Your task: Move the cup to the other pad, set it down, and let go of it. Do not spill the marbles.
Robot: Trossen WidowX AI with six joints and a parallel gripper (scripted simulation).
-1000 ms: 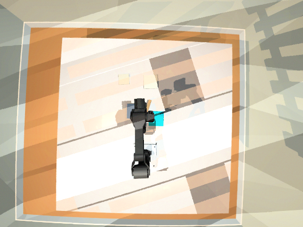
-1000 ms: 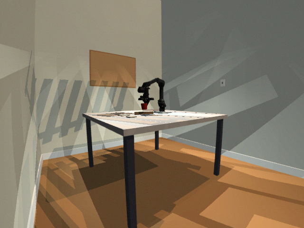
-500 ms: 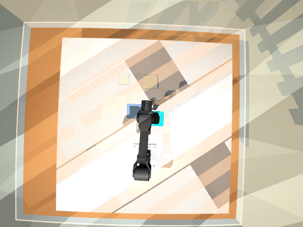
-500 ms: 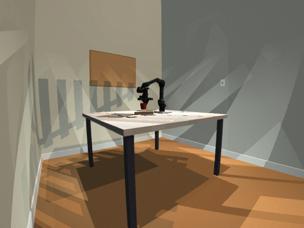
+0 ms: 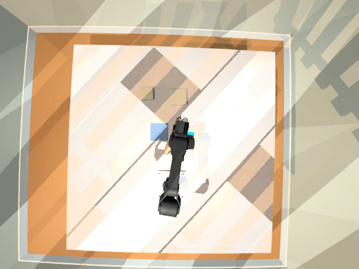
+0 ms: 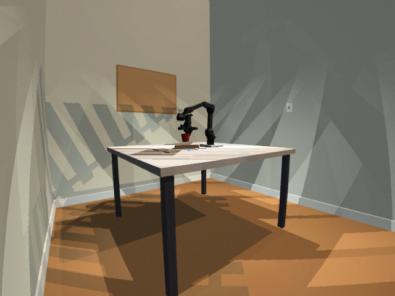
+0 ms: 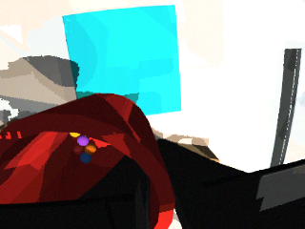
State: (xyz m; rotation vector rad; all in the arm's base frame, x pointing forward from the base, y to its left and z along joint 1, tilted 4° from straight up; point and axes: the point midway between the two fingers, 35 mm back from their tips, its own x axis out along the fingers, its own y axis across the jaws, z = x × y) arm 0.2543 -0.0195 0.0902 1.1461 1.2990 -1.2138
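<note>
My gripper tip is now 10 cm above the cyan pad, 4 cm to the left of it and 1 cm short of it. Also, from my gripper tip: wooden bar (9 cm below, 4 cm to the left, 3 cm ahead); cup (3 cm ahead); blue pad (12 cm to the left, 10 cm below, 5 cm ahead).
</note>
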